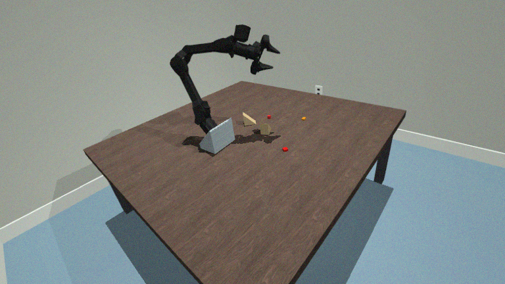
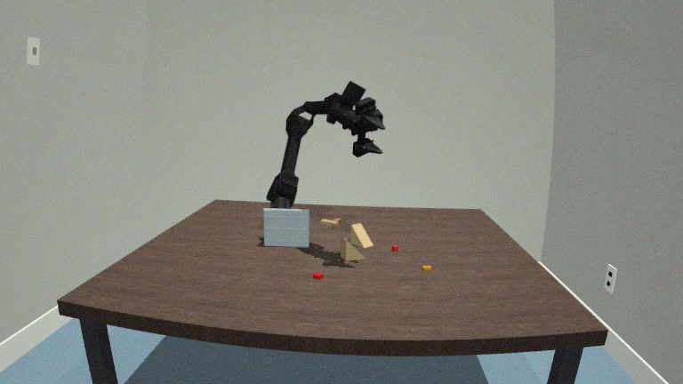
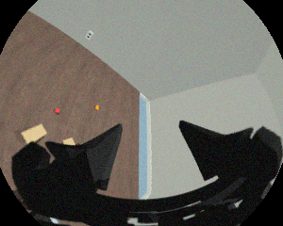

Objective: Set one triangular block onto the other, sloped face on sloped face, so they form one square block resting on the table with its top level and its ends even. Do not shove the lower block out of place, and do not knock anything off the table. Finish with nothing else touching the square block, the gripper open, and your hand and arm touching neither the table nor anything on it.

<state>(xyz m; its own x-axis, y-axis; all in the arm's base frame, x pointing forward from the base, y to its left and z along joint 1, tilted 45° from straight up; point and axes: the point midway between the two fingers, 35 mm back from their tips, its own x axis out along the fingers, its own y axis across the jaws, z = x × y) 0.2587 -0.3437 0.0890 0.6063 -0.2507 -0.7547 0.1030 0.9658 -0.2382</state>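
The triangular wooden block is 350 mm below my gripper tip, 200 mm to the left of it and 30 mm behind it. Round my gripper tip: small orange cube (360 mm below, 130 mm ahead, 80 mm to the right); flat tan piece (460 mm to the left, 360 mm below, 110 mm behind).
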